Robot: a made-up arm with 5 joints.
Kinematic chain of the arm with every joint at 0, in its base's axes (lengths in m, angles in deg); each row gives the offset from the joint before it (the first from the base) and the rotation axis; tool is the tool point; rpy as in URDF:
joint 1: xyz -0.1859 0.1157 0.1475 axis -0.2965 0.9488 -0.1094
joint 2: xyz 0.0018 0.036 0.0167 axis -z
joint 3: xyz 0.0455 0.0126 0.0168 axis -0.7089 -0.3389 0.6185
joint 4: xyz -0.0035 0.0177 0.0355 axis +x
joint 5: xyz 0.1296 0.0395 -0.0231 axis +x
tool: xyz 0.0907 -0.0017 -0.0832 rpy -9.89 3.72 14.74
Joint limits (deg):
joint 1: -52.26..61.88
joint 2: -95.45..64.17
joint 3: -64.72..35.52
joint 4: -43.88..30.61
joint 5: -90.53..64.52
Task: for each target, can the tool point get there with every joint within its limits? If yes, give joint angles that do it. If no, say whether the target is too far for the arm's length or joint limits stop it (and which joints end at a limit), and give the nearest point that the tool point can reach.
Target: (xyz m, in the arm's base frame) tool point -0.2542 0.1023 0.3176
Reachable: no: joint limits stop it (at a limit: joint 1, joint 3, joint 4, joint 5) | nearest point -0.1110 0.1053 0.4209 | short by 0.177 m
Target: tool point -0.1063 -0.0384 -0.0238
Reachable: yes | joints 49.04 36.20 -50.06 6.20 -10.29
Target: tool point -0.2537 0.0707 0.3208
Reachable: no: joint limits stop it (at a limit: joint 1, joint 3, joint 4, joint 5) | nearest point -0.1053 0.0279 0.3932 | short by 0.171 m
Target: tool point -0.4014 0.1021 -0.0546
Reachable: no: joint limits stop it (at a limit: joint 1, joint 3, joint 4) | nearest point -0.2304 0.1525 -0.0928 | short by 0.182 m
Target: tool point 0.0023 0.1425 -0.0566
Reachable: yes | joints 36.02 2.52 -7.90 -18.86 15.41
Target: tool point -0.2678 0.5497 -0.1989
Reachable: no: too far | nearest point -0.1968 0.3858 -0.0349 | short by 0.242 m
